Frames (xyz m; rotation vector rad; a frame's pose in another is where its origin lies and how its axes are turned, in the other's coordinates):
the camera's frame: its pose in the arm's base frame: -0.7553 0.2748 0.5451 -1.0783 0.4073 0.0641
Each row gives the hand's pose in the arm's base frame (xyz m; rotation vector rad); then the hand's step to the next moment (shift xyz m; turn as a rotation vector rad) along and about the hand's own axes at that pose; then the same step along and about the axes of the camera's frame.
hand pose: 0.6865 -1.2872 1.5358 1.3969 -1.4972 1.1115
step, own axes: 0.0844 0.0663 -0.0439 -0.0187 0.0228 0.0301
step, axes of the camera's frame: -0.1016 -0.0479 0.0287 -0.0056 0.0185 -0.0375
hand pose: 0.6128 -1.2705 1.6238 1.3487 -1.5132 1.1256
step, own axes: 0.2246 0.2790 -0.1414 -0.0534 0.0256 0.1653
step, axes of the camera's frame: -0.3702 -0.0754 0.0744 0.0377 0.0215 -0.1701
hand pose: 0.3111 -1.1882 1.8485 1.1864 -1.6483 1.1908
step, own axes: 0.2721 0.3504 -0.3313 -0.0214 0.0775 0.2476
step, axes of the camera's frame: -0.4945 0.0233 0.2480 -0.0076 0.0032 -0.2602
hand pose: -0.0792 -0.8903 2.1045 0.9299 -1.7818 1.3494
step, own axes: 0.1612 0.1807 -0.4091 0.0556 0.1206 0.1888
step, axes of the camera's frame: -0.2850 0.1270 0.3587 -0.0998 -0.0023 -0.2081
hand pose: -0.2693 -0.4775 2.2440 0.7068 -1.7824 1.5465
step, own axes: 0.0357 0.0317 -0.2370 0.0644 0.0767 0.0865
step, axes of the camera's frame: -0.0581 0.0965 0.2139 -0.0901 -0.0029 -0.0969
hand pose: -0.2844 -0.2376 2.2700 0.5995 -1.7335 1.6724
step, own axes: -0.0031 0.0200 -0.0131 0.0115 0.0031 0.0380
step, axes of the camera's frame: -0.0059 0.0232 0.0027 -0.0113 -0.0194 -0.0329
